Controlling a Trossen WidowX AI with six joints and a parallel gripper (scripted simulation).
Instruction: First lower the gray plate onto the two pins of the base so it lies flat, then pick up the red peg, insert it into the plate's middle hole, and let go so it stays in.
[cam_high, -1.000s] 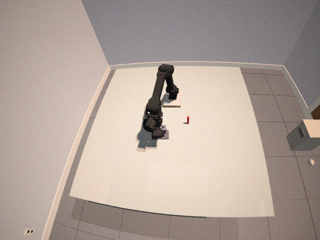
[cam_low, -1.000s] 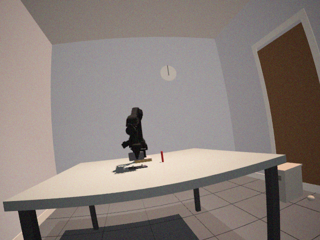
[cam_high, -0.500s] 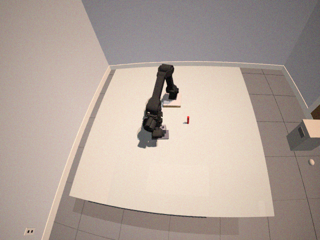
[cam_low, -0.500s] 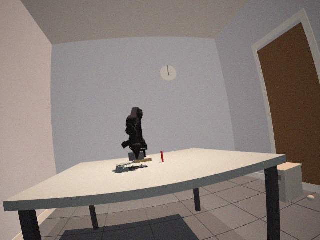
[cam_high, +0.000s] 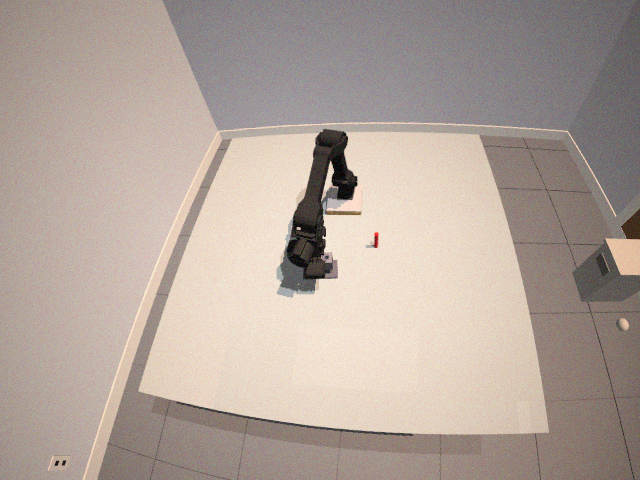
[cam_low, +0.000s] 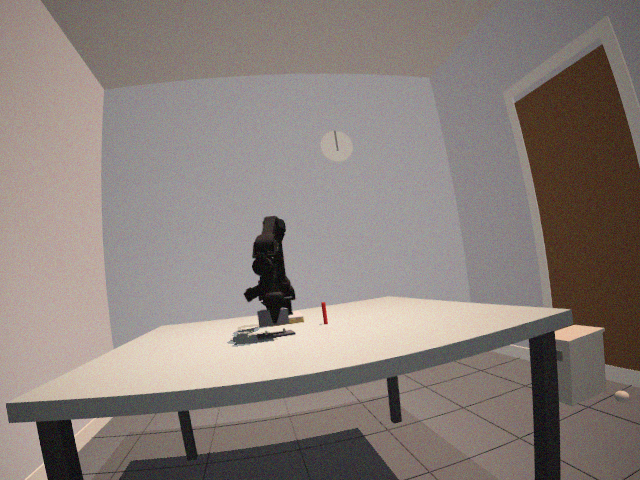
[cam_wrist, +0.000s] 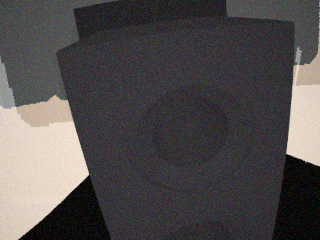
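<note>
The gray plate lies 3 cm above my gripper tip. The rest, counted from my gripper tip: gray base: 4 cm below; red peg: 13 cm behind, 18 cm to the left.
</note>
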